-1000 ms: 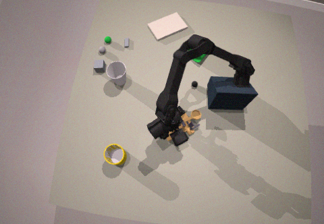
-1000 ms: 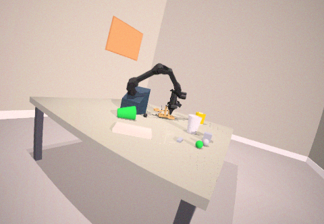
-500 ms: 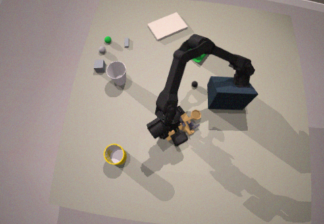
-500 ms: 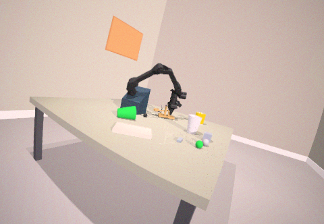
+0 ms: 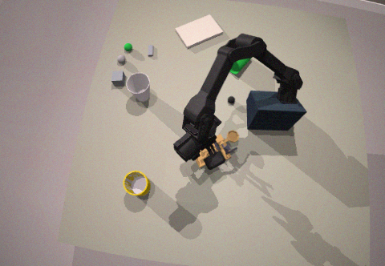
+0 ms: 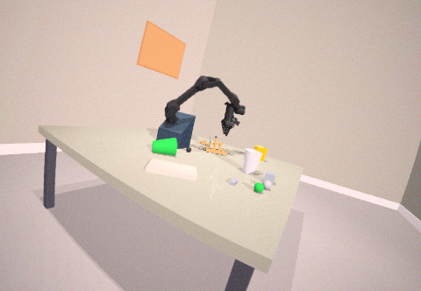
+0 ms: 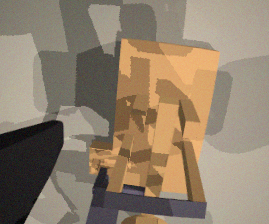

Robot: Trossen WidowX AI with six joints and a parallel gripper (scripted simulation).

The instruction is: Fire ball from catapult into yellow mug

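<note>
My gripper tip is now 14 cm past the small black ball, 23 cm to the left of it and 11 cm above it. Also, from my gripper tip: yellow mug: 25 cm ahead, 12 cm to the left, 10 cm below; then white cup: 25 cm ahead, 28 cm to the right, 10 cm below; then tan wooden catapult: 8 cm behind, 3 cm to the right, 8 cm below.
</note>
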